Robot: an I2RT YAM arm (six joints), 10 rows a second.
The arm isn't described. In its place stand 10 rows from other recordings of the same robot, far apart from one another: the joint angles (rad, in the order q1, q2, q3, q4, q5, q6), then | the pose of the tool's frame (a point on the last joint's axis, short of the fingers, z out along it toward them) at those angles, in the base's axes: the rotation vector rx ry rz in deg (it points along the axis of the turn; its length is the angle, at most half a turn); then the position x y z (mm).
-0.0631 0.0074 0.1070 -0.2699 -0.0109 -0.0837 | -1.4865, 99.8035, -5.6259, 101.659, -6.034, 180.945
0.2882 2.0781 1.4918 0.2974 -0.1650 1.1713 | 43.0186, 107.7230, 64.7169, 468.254, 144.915, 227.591
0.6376 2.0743 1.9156 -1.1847 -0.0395 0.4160 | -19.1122, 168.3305, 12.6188, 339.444, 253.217, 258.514
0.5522 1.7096 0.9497 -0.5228 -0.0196 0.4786 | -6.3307, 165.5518, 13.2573, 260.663, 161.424, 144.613
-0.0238 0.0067 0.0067 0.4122 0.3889 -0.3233 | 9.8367, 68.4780, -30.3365, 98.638, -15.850, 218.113
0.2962 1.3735 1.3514 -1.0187 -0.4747 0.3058 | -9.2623, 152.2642, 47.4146, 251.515, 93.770, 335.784
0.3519 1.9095 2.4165 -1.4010 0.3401 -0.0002 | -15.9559, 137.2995, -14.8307, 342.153, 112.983, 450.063
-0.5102 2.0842 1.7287 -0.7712 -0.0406 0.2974 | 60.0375, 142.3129, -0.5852, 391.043, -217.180, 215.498
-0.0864 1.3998 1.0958 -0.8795 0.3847 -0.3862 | -17.7927, 158.5907, -37.5160, 265.065, -36.369, 258.489
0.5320 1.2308 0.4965 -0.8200 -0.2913 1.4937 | -76.4922, -147.0570, -14.0335, 129.091, 87.848, 134.676
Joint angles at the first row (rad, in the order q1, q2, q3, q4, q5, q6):
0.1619, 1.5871, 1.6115, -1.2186, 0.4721, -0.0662
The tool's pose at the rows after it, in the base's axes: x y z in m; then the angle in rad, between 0 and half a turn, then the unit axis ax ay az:
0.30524 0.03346 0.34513 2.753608 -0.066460 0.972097 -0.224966
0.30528 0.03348 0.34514 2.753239 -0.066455 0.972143 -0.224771
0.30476 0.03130 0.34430 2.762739 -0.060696 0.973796 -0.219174
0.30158 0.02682 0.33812 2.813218 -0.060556 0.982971 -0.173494
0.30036 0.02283 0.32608 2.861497 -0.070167 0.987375 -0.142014
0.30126 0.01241 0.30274 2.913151 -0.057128 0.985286 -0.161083
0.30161 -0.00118 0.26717 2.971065 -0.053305 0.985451 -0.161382
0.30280 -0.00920 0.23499 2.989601 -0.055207 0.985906 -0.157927
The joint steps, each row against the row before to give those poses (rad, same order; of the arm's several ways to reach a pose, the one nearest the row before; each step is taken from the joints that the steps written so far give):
0.0000, 0.0000, 0.0000, 0.0000, 0.0000, 0.0000
0.0000, 0.0000, 0.0000, 0.0004, -0.0004, 0.0000
-0.0080, 0.0004, -0.0007, -0.0088, -0.0118, 0.0088
-0.0236, 0.0000, -0.0130, -0.0343, -0.0984, 0.0057
-0.0206, 0.0011, -0.0393, -0.0016, -0.0714, -0.0214
-0.0309, 0.0058, -0.0843, 0.0431, 0.0340, -0.0019
-0.0458, 0.0122, -0.1244, 0.0900, -0.0061, -0.0297
-0.0279, 0.0187, -0.1072, 0.1157, -0.0111, -0.0290

